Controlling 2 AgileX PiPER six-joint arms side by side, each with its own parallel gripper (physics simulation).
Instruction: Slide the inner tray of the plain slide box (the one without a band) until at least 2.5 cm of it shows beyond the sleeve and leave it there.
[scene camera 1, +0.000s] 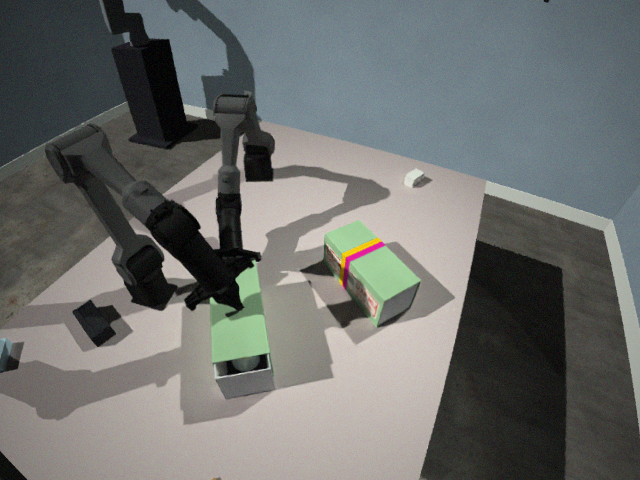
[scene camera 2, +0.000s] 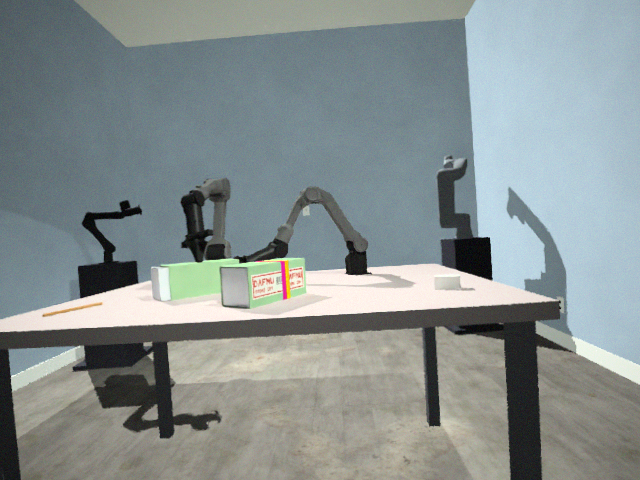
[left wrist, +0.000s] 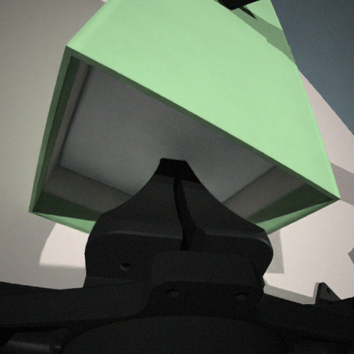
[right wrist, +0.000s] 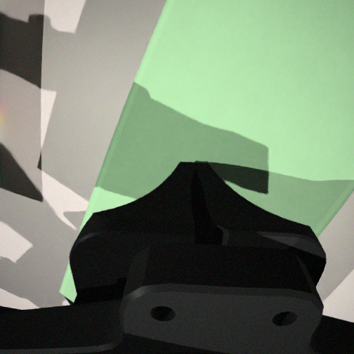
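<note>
The plain slide box has a green sleeve (scene camera 1: 240, 335) (scene camera 2: 199, 279) (left wrist: 200, 75) (right wrist: 235, 75). Its pale grey inner tray (scene camera 1: 247, 384) (scene camera 2: 161, 283) (left wrist: 120, 135) sticks out of the sleeve's near end in scene camera 1, with a dark gap and a pale rounded thing inside. In the left wrist view the tray's other end lies recessed inside the sleeve. My left gripper (left wrist: 171, 175) is shut and empty, its tips inside that opening, at the tray's end wall. My right gripper (scene camera 1: 238, 311) (scene camera 2: 199, 259) (right wrist: 192, 181) is shut and empty, tips down at the sleeve's top face.
A banded green box (scene camera 1: 390, 271) (scene camera 2: 268, 283) with a yellow and magenta band stands beside the plain box. A small white block (scene camera 1: 414, 178) (scene camera 2: 447, 282) lies near the table's far edge in scene camera 1. An orange stick (scene camera 2: 72, 309) lies at the left in scene camera 2.
</note>
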